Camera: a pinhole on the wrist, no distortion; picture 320 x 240 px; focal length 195.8 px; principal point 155.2 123.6 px. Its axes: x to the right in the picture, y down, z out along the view. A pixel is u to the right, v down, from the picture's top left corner.
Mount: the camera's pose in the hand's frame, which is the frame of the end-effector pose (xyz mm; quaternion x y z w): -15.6 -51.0 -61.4 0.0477 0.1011 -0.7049 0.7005
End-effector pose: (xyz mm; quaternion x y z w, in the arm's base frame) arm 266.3 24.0 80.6 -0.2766 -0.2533 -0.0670 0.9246
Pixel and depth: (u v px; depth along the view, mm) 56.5 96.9 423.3
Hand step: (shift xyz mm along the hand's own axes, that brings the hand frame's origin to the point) -38.7 68.9 400.3
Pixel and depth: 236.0 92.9 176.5
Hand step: -31.1 -159.2 97.6
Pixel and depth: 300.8 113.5 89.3
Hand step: -14.5 -134.6 12.1
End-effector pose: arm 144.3 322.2 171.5 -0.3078 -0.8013 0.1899 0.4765
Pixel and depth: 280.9 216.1 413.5
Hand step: 206.2 -396.8 271.5
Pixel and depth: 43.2 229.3 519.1
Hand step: 306.6 131.2 485.5
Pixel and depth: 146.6 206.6 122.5
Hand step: 45.4 -71.3 55.2
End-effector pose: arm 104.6 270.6 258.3 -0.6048 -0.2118 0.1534 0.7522
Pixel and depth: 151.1 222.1 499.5
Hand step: 272.3 -144.9 408.8
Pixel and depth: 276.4 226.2 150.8
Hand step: 73.1 -173.7 60.2
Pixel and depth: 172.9 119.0 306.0
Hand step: -0.4 -142.1 231.7
